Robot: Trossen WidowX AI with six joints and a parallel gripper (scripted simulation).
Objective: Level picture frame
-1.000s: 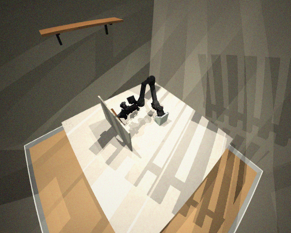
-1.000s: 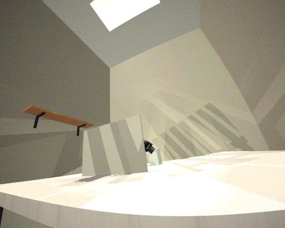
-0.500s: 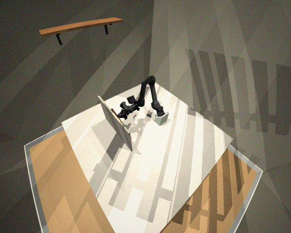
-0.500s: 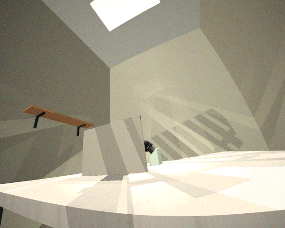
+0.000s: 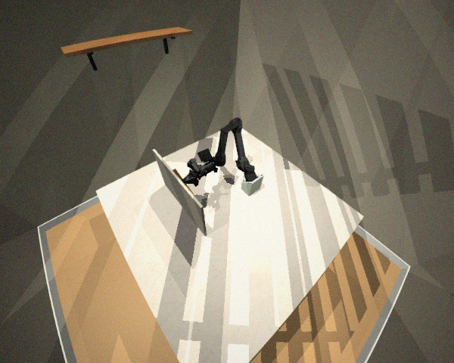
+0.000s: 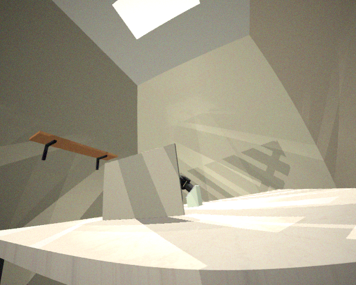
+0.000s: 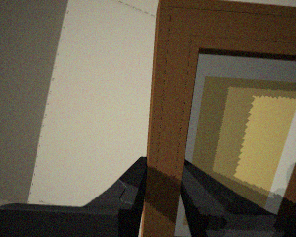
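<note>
The wooden picture frame is 5 cm below my gripper tip, 1 cm to the right of it and 1 cm ahead of it. Round my gripper tip: upright wall panel: 7 cm below, 2 cm ahead.
</note>
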